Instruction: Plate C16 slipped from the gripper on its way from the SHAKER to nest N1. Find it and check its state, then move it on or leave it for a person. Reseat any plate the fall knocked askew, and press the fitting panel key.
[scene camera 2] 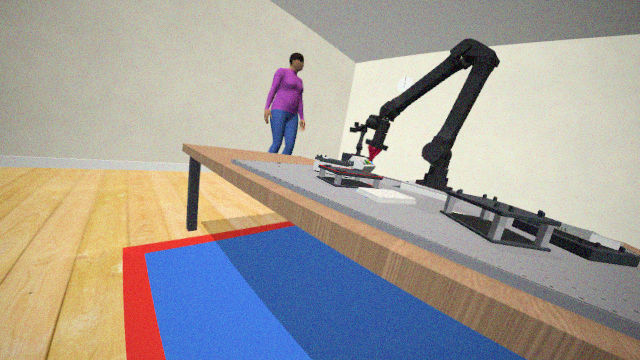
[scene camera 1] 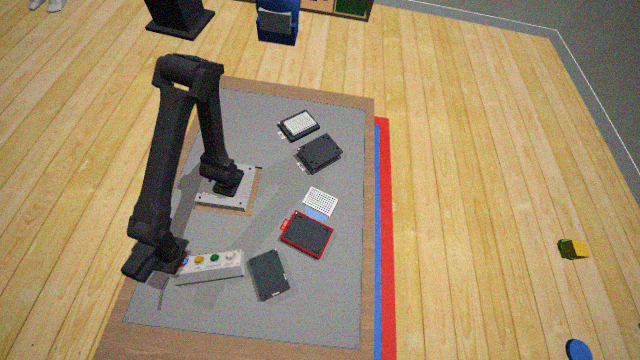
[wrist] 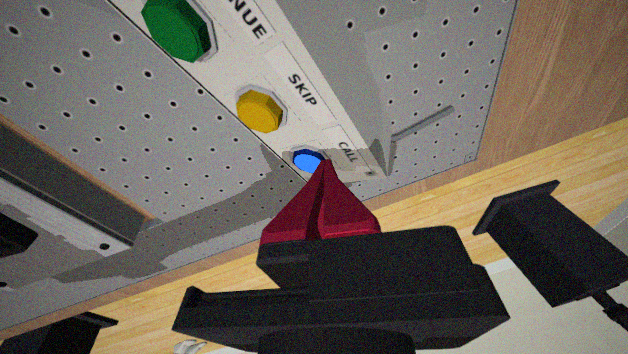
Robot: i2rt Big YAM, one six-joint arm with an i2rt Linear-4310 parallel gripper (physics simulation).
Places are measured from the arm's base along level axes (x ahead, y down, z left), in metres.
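Pixels of known places: gripper, fingertip midpoint: (scene camera 2: 370, 161) (scene camera 1: 180, 264) (wrist: 327, 166); arm's base, link origin: (scene camera 2: 433, 187) (scene camera 1: 229, 182).
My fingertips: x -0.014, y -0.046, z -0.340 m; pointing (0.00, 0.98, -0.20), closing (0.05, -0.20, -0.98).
Note:
For each thing: its top centre in the pictures, then the offset to it from my fingertips. "pt": a spot on its surface instead.
- blue CALL key, surface spot: (wrist: 306, 161) pt dx +0.005, dy +0.005, dz +0.013 m
- white key panel, top centre: (wrist: 259, 56) (scene camera 1: 204, 265) (scene camera 2: 363, 157) dx +0.080, dy -0.012, dz +0.019 m
- yellow SKIP key, top centre: (wrist: 261, 119) dx +0.048, dy -0.003, dz +0.030 m
- green key, top centre: (wrist: 173, 32) dx +0.094, dy -0.003, dz +0.049 m
- white well plate, top centre: (scene camera 2: 387, 193) (scene camera 1: 320, 200) dx +0.389, dy +0.057, dz +0.368 m
- blue patch, surface spot: (scene camera 1: 315, 214) pt dx +0.385, dy +0.070, dz +0.310 m
- white plate, top centre: (scene camera 1: 299, 121) dx +0.205, dy +0.025, dz +0.710 m
- black raised unit, top centre: (scene camera 2: 496, 198) (scene camera 1: 320, 148) dx +0.334, dy +0.007, dz +0.580 m
- dark flat unit, surface spot: (scene camera 1: 269, 275) pt dx +0.287, dy +0.016, dz +0.042 m
- thin grey bar, surface spot: (wrist: 422, 124) pt dx -0.038, dy +0.065, dz -0.113 m
My gripper (scene camera 2: 371, 160) (wrist: 327, 166) is shut and empty, its red fingertips at the blue CALL key (wrist: 306, 161) of the white key panel (scene camera 1: 212, 272); contact is unclear. The yellow SKIP key (wrist: 259, 111) and a green key (wrist: 176, 31) are beside it. A white well plate (scene camera 1: 320, 201) (scene camera 2: 385, 195) lies on the grey board, with a blue patch (scene camera 1: 315, 214) between it and the red-rimmed raised stand (scene camera 1: 306, 234) (scene camera 2: 350, 171). Another white plate (scene camera 1: 300, 123) sits in a black holder. A black raised unit (scene camera 1: 320, 151) (scene camera 2: 505, 207) bears no plate. No C16 label is readable.
A dark flat unit (scene camera 1: 269, 275) lies right of the panel. The arm's base plate (scene camera 1: 235, 201) is at the board's left. A thin grey bar (wrist: 422, 124) lies near the panel's end. A person in purple (scene camera 2: 287, 92) stands behind the table.

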